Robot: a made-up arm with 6 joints.
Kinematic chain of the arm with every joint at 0, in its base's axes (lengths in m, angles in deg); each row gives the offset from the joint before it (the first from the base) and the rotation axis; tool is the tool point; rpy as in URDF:
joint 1: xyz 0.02 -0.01 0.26 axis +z
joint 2: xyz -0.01 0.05 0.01 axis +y
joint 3: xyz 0 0 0.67 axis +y
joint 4: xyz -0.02 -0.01 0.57 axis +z
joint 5: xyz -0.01 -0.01 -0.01 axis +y
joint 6: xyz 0.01 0 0.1 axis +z
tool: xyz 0 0.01 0.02 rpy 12.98 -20.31 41.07
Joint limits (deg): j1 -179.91..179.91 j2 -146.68..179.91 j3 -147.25..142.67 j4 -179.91..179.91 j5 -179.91..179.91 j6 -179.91..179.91
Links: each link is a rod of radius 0.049 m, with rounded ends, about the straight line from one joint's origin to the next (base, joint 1, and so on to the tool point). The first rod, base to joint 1, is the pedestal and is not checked.
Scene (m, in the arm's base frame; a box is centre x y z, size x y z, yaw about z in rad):
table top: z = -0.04
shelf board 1: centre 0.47 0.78 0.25 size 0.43 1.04 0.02 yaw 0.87
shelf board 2: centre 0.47 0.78 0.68 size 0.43 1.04 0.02 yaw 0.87
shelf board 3: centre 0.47 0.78 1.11 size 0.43 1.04 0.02 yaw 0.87
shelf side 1: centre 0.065 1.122 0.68 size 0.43 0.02 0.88 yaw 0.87
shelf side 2: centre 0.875 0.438 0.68 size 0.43 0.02 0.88 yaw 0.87
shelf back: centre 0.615 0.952 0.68 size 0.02 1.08 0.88 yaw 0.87
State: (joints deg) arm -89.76 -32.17 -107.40 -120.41 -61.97 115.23
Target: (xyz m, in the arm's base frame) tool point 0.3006 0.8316 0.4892
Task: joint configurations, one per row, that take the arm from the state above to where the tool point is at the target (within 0.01 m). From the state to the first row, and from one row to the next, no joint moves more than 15 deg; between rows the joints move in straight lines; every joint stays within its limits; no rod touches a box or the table.
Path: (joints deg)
1: -99.01 -31.96 -95.07 -121.87 -61.62 115.16

